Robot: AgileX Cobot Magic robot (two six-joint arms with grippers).
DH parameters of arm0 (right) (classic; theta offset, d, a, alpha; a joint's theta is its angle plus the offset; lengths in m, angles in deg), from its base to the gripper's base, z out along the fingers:
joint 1: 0 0.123 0 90
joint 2: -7.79 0 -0.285 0
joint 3: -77.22 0 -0.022 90
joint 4: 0 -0.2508 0 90
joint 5: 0 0 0.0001 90
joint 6: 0 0.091 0 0
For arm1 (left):
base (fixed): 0 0 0 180
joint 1: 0 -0.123 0 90
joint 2: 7.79 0 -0.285 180
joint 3: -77.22 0 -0.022 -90
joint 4: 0 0.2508 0 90
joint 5: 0 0 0.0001 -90
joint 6: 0 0.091 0 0
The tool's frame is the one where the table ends.
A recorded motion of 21 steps. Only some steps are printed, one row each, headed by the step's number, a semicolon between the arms.
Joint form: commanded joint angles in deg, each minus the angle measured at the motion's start. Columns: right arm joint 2, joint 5, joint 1, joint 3, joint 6, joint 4; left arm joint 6, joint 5, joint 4, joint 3, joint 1, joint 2.
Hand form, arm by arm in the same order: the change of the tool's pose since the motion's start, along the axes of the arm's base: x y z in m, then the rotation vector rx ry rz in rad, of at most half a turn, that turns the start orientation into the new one. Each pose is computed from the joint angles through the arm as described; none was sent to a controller.
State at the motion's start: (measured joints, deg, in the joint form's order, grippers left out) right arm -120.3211 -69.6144 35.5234 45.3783 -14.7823 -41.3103; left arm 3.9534 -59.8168 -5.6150 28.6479 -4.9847 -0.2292
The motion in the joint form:
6: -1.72 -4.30 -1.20 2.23 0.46 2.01; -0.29 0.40 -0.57 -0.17 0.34 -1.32
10: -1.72 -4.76 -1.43 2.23 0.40 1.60; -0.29 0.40 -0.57 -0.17 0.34 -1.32
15: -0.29 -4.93 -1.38 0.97 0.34 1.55; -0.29 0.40 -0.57 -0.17 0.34 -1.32
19: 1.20 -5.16 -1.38 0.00 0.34 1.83; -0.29 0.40 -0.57 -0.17 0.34 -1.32
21: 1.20 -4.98 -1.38 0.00 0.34 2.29; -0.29 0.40 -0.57 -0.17 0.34 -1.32
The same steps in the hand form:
6: 0.0109 -0.0004 0.0035 -0.0014 -0.0877 -0.0052; -0.0030 -0.0010 -0.0003 -0.0109 -0.0276 -0.0088
10: 0.0115 -0.0025 0.0041 -0.0014 -0.0940 -0.0178; -0.0030 -0.0010 -0.0003 -0.0109 -0.0276 -0.0088
15: 0.0073 -0.0051 0.0094 -0.0007 -0.0991 -0.0184; -0.0030 -0.0010 -0.0003 -0.0109 -0.0276 -0.0088
19: 0.0041 -0.0069 0.0160 0.0030 -0.1115 -0.0150; -0.0030 -0.0010 -0.0003 -0.0109 -0.0276 -0.0088
21: 0.0042 -0.0062 0.0159 0.0012 -0.1100 -0.0066; -0.0030 -0.0010 -0.0003 -0.0109 -0.0276 -0.0088

